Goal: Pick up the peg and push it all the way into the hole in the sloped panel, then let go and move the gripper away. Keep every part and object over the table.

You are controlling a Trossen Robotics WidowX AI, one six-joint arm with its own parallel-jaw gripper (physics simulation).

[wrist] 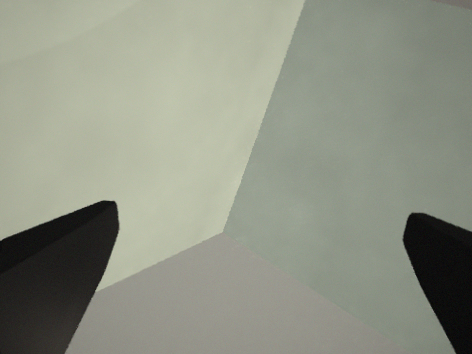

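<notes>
My gripper (262, 220) is open and empty in the wrist view, with one dark finger at the lower left and the other at the lower right, wide apart. Between and beyond the fingertips are plain surfaces that meet at a corner. The peg, the sloped panel and its hole do not show in the wrist view, so where the gripper is relative to them cannot be told.
A pale yellow-green surface (150, 125) fills the left, and a darker grey-green surface (350, 125) fills the right. A plain grey surface (215, 300) meets both at the lower middle. Their distance is hard to tell.
</notes>
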